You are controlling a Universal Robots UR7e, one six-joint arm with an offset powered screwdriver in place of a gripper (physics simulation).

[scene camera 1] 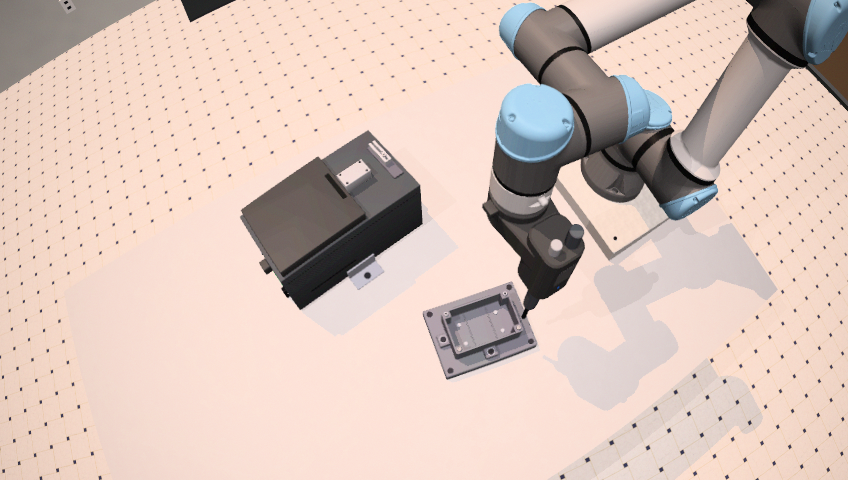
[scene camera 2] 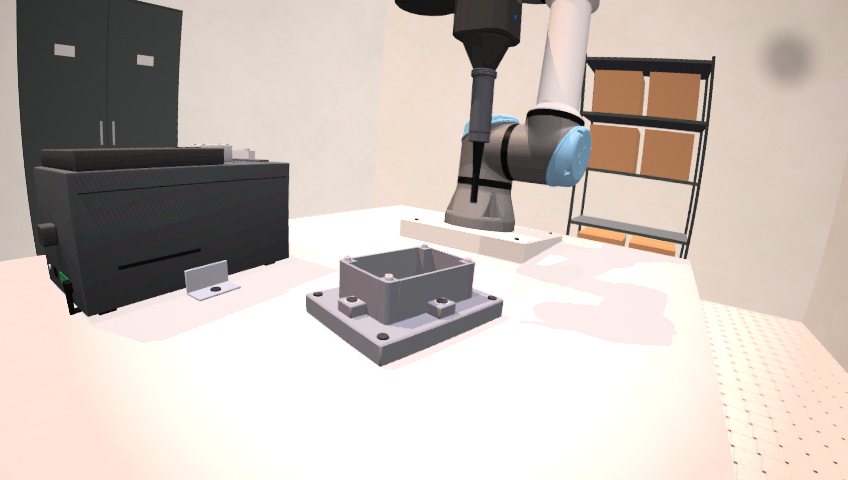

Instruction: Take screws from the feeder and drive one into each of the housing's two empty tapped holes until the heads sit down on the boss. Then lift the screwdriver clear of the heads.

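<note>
The grey housing point(scene camera 1: 484, 327) point(scene camera 2: 428, 291) is an open box on a flat plate point(scene camera 1: 437, 356) point(scene camera 2: 351, 325). Pale round screw heads show at its four top corners, among them the right corner head point(scene camera 1: 517, 327) point(scene camera 2: 468, 259) and the near corner head point(scene camera 2: 388, 276). They look seated on the bosses, though they are small in view. My screwdriver point(scene camera 1: 524, 315) point(scene camera 2: 474, 200) points down with its black bit above and apart from the right corner head. No screw shows on the tip. The dark feeder point(scene camera 1: 303, 214) point(scene camera 2: 178, 220) stands to the left, with a pale rail point(scene camera 1: 380, 152) on top.
A small metal bracket point(scene camera 1: 367, 275) point(scene camera 2: 215, 289) lies between feeder and housing. The arm's pale base plate point(scene camera 1: 636, 228) point(scene camera 2: 505, 248) is behind the housing. A dark cabinet point(scene camera 2: 142, 95) and a shelf rack point(scene camera 2: 645, 121) stand at the back.
</note>
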